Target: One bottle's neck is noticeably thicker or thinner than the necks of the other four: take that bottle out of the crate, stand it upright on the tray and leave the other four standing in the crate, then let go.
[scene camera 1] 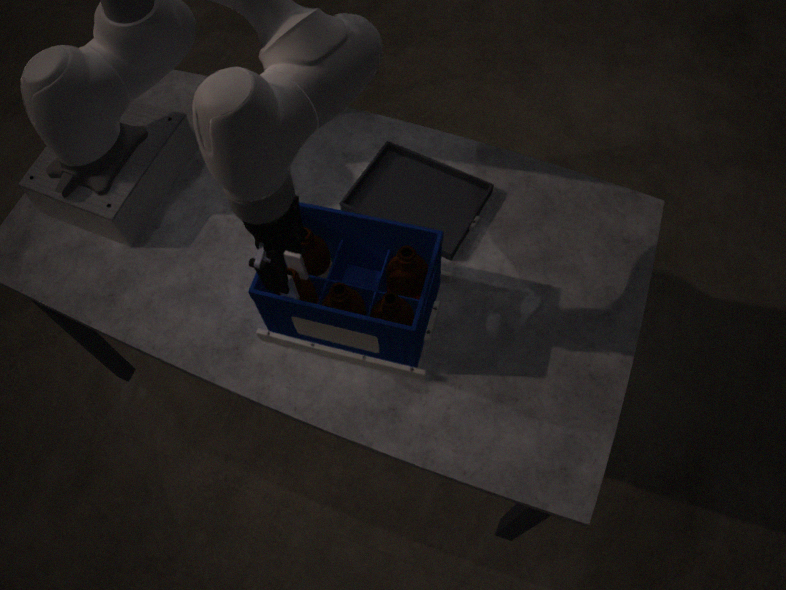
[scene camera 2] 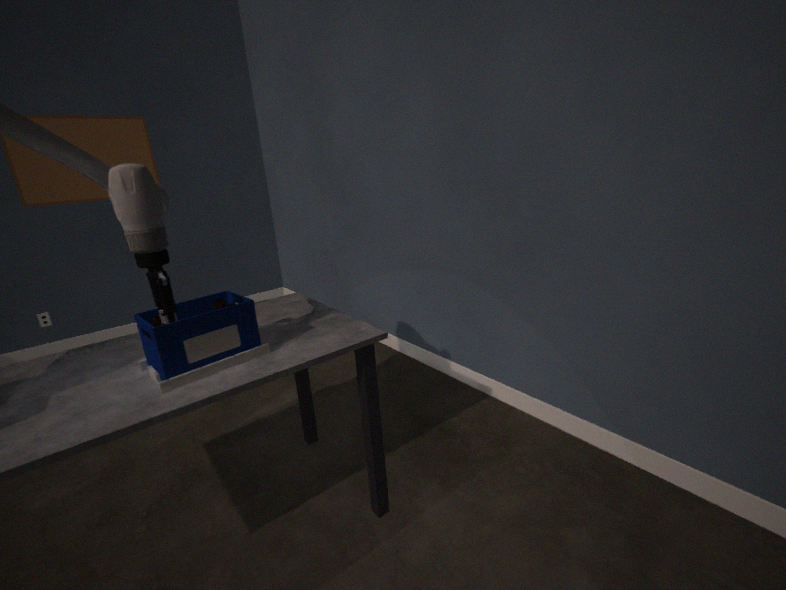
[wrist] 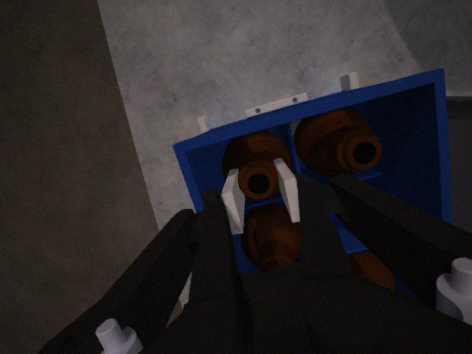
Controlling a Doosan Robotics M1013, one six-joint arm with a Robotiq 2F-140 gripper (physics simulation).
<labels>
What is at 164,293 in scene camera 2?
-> My gripper.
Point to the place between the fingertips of my gripper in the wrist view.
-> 258,179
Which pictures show my gripper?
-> Scene camera 1, scene camera 2 and the wrist view: all of them.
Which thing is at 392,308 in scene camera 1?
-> A brown bottle.
</labels>
